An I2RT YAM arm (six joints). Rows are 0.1 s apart.
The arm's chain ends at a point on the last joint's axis. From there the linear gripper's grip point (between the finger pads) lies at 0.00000 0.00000 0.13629 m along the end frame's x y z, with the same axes.
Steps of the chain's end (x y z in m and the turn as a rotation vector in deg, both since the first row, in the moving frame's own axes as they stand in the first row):
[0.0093, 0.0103, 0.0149, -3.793, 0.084, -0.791]
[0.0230, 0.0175, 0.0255, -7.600, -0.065, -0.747]
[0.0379, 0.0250, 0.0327, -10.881, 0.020, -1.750]
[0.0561, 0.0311, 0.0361, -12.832, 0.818, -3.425]
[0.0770, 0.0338, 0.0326, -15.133, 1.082, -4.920]
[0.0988, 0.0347, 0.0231, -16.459, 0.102, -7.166]
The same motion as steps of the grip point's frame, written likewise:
[0.0096, 0.0193, 0.0146, -3.793, 0.084, -0.791]
[0.0230, 0.0355, 0.0243, -7.600, -0.065, -0.747]
[0.0383, 0.0507, 0.0302, -10.881, 0.020, -1.750]
[0.0589, 0.0613, 0.0327, -12.832, 0.818, -3.425]
[0.0811, 0.0692, 0.0279, -15.133, 1.082, -4.920]
[0.1015, 0.0732, 0.0175, -16.459, 0.102, -7.166]

